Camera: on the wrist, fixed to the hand. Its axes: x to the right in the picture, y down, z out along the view.
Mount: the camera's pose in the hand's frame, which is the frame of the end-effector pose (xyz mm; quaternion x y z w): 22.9 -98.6 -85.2 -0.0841 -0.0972 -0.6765 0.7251
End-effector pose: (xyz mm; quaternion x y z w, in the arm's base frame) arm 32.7 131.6 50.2 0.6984 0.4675 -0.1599 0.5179
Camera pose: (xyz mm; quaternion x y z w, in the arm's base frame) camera -58.5 219.7 12.6 0.1310 0.7745 -0.4949 0.3715
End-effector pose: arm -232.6 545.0 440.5 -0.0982 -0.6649 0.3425 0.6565
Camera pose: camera -123.7 512.5 508.3 0.3567 -0.6412 -0.2422 0.6348
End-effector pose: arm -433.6 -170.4 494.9 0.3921 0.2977 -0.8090 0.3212
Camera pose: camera -481.2 -53.7 454.7 0.0227 -0.5179 0.8170 0.2525
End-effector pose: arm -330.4 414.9 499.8 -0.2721 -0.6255 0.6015 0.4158
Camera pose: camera -254.0 466.3 594.8 0.2494 -0.7287 0.1287 0.6248
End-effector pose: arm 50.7 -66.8 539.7 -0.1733 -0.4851 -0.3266 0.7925
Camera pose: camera 46.2 -196.8 515.8 0.1041 -0.5185 -0.7969 0.2920
